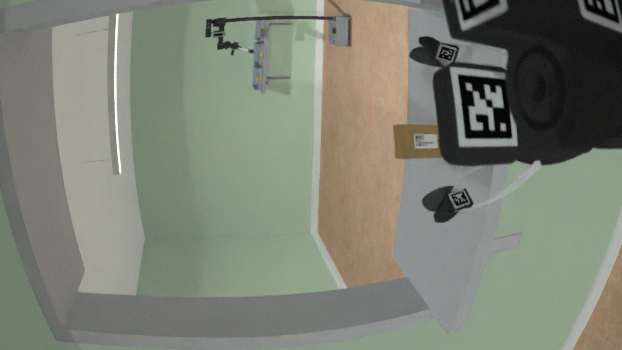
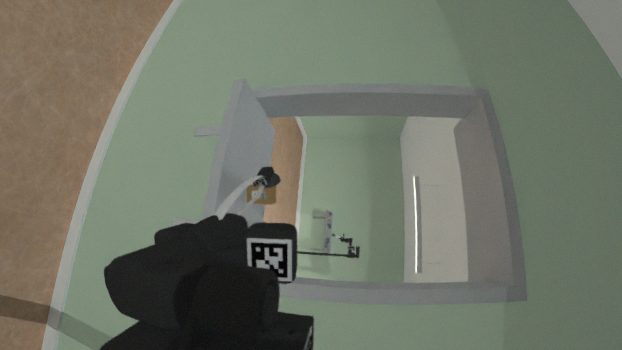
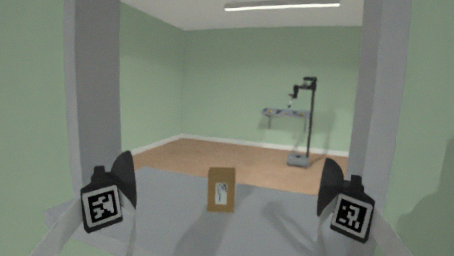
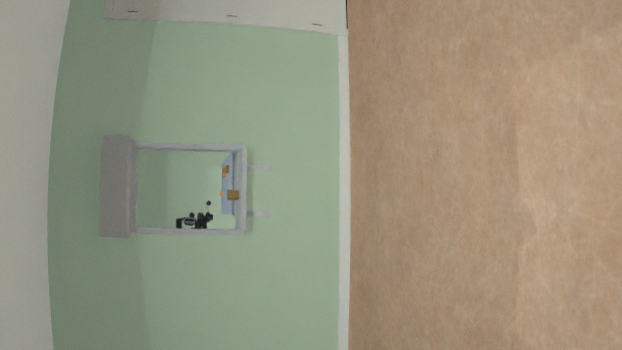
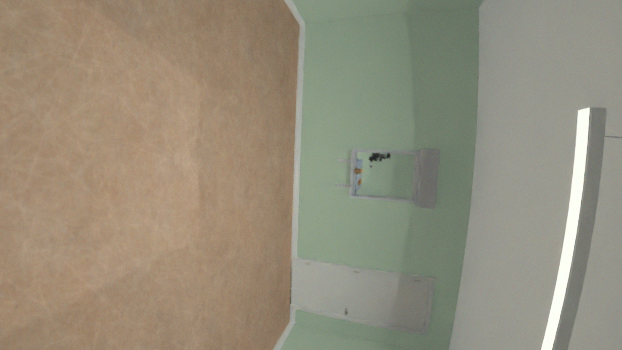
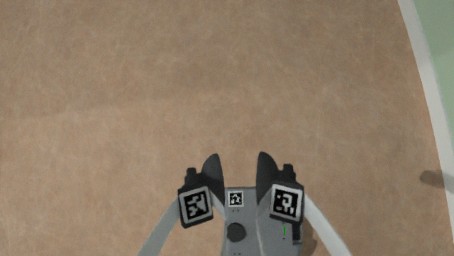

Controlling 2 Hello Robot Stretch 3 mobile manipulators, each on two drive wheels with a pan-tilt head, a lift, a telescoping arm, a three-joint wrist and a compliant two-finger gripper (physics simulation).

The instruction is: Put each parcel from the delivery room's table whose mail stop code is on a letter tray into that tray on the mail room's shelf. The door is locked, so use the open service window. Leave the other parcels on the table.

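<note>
A brown parcel [image 1: 405,141] [image 2: 270,195] [image 3: 221,175] [image 4: 233,195] [image 5: 357,171] stands upright on the service window's grey sill [image 1: 430,260] [image 2: 240,145] [image 3: 160,200]; its label is too blurred to read. The r1 gripper [image 1: 431,127] [image 2: 268,177] [image 3: 228,181] is open wide, its fingers spread on either side of the parcel's line, apart from it. The r2 gripper [image 6: 240,172] is partly open and empty, over its own base. Three letter trays, one of them a tray [image 1: 259,55], stand on the mail room's shelf [image 1: 265,65] [image 3: 282,116]; their codes are unreadable.
Robot r2's base [image 1: 341,31] [image 3: 298,160] is near the shelf. Through the window, r1 [image 4: 192,221] [image 5: 380,157] and small parcels [image 4: 226,170] [image 5: 358,182] on a bluish table [image 4: 227,160] show. A closed door [image 4: 225,10] [image 5: 370,295] is beside the window in the same wall.
</note>
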